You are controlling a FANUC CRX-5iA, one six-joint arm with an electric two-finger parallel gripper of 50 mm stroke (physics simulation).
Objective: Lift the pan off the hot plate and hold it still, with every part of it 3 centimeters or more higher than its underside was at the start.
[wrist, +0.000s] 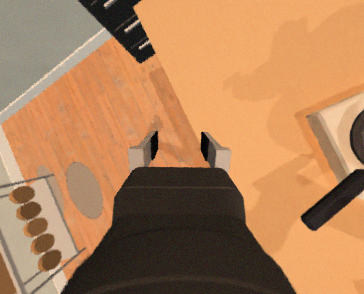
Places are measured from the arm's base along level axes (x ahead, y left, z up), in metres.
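Pixels of known places: gripper, fingertip midpoint: (179,140).
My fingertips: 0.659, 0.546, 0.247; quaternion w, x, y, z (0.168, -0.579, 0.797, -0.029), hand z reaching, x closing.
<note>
Ahead of a thing's pixels: the offset from my fingertips to its top centre, as dx, dy, dz. "spot": to the spot under its first point. Level surfaces: height alone.
The pan {spot: -0.092, -0.355, -0.246} (356,137) shows in part at the right edge of the view, a dark rim above the pale hot plate {spot: -0.064, -0.310, -0.258} (327,131). Its black handle {-0.198, -0.251, -0.162} (332,200) points down and to the left in the view, past the hot plate's corner. The rest of the pan and hot plate is cut off by the frame. My gripper (179,140) is open, with nothing between its fingers. It is well to the left of the handle in the view, over the table's edge, with floor showing between the fingertips.
The orange table top {dz -0.317} (210,45) fills the right side, with shadows on it. A black cabinet (131,35) with light handles is at the upper left. A wire-framed rack (64,212) with several round brown items is at the lower left. A grey disc (84,190) is beside it.
</note>
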